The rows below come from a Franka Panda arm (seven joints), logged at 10 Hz.
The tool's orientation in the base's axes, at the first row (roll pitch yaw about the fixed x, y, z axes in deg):
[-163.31 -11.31 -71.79]
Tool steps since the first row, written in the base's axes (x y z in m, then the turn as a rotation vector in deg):
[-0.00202 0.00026 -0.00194 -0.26 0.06 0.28]
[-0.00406 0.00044 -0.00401 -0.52 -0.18 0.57]
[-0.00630 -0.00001 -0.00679 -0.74 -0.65 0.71]
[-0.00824 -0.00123 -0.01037 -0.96 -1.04 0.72]
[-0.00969 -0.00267 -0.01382 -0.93 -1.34 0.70]
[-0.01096 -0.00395 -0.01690 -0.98 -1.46 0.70]
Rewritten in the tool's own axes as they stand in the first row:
[-0.00124 0.00226 0.00113 -0.08 0.13 -0.35]
[-0.00244 0.00460 0.00238 0.12 0.37 -0.69]
[-0.00325 0.00754 0.00429 0.52 0.69 -0.85]
[-0.00341 0.01071 0.00712 0.82 1.02 -0.90]
[-0.00319 0.01348 0.01001 1.10 1.11 -0.85]
[-0.00299 0.01593 0.01259 1.20 1.19 -0.85]

